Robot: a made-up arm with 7 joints. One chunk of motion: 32 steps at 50 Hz.
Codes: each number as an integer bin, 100 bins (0 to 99) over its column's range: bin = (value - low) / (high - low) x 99, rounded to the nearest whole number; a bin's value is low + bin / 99 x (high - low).
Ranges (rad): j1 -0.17..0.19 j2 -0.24..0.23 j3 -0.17..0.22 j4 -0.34..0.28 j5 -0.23..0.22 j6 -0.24..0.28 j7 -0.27..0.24
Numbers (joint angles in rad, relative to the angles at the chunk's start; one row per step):
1: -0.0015 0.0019 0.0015 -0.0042 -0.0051 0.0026 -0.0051
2: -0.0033 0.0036 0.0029 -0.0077 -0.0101 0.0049 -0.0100
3: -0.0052 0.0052 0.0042 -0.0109 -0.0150 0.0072 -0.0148
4: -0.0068 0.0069 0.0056 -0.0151 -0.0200 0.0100 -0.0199
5: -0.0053 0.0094 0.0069 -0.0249 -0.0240 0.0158 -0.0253
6: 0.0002 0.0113 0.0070 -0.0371 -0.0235 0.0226 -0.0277
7: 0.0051 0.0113 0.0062 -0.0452 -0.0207 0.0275 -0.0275
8: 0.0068 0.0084 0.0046 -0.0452 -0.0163 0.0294 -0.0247
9: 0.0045 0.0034 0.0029 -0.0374 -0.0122 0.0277 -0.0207
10: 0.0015 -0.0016 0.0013 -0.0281 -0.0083 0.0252 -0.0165
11: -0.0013 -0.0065 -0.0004 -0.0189 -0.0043 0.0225 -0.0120
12: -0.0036 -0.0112 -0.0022 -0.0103 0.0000 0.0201 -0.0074
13: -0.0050 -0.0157 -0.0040 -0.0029 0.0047 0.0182 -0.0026
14: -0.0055 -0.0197 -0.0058 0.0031 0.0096 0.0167 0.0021
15: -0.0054 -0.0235 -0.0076 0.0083 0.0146 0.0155 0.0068
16: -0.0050 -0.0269 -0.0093 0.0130 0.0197 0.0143 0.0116
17: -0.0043 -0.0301 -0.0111 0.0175 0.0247 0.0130 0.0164
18: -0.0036 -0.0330 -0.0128 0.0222 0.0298 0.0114 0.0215
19: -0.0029 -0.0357 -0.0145 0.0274 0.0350 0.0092 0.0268
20: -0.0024 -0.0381 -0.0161 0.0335 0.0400 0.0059 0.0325
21: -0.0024 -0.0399 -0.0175 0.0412 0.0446 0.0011 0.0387
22: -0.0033 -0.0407 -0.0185 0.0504 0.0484 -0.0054 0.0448
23: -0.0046 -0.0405 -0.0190 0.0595 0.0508 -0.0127 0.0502
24: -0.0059 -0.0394 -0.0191 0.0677 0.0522 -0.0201 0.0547
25: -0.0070 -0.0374 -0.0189 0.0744 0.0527 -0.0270 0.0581
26: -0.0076 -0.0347 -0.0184 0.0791 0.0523 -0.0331 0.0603
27: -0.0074 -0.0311 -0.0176 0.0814 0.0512 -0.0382 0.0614
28: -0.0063 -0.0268 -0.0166 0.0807 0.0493 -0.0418 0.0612
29: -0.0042 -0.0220 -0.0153 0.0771 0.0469 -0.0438 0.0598
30: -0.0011 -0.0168 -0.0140 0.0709 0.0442 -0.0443 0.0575
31: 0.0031 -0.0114 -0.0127 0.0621 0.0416 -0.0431 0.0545
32: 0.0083 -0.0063 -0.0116 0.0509 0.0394 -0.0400 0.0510
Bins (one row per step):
1: 46 51 44 54 49 46 51
2: 46 51 44 53 48 47 50
3: 45 52 44 53 47 47 50
4: 45 52 45 52 46 48 49
5: 45 53 45 50 45 49 48
6: 47 53 45 48 45 50 47
7: 48 53 45 47 46 51 47
8: 49 52 44 47 47 51 48
9: 48 51 44 48 48 51 48
10: 47 50 43 50 49 50 49
11: 46 49 43 51 50 50 50
12: 46 48 43 53 51 50 51
13: 45 47 42 54 52 49 52
14: 45 46 42 55 53 49 53
15: 45 46 41 56 54 49 54
16: 45 45 41 56 55 48 55
17: 46 44 40 57 56 48 56
18: 46 44 40 58 57 48 57
19: 46 43 39 59 58 47 58
20: 46 43 39 60 59 47 59
21: 46 42 39 61 60 46 60
22: 46 42 38 62 61 45 61
23: 45 42 38 64 62 43 62
24: 45 42 38 65 62 42 63
25: 45 43 38 66 62 41 64
26: 45 43 38 67 62 39 64
27: 45 44 39 67 62 38 64
28: 45 45 39 67 61 38 64
29: 46 46 39 67 61 37 64
30: 46 47 40 66 60 37 64
31: 48 48 40 64 60 37 63
32: 49 49 40 62 59 38 62

